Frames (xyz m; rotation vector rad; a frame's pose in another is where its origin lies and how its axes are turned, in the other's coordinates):
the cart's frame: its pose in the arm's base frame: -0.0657 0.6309 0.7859 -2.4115 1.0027 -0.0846
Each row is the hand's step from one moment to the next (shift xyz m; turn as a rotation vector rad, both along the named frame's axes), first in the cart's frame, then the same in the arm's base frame.
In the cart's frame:
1: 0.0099 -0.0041 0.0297 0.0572 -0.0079 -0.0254
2: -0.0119 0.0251 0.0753 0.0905 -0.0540 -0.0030
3: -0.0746 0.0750 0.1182 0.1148 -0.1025 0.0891
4: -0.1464 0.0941 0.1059 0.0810 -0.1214 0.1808
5: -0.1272 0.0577 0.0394 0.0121 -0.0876 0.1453
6: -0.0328 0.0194 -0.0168 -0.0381 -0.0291 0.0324
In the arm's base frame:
1: 0.0172 0.0089 -0.0250 0.0401 -0.0453 0.0179
2: -0.0060 0.0266 -0.0755 0.0995 -0.0307 0.0165
3: -0.0728 0.0585 -0.1282 0.1712 0.0222 -0.0425
4: -0.1401 0.0904 -0.1170 0.1818 0.0967 -0.1076
5: -0.1194 0.0695 -0.0446 0.1013 0.1077 -0.0841
6: -0.0404 0.0033 0.0095 -0.0008 0.0572 -0.0084

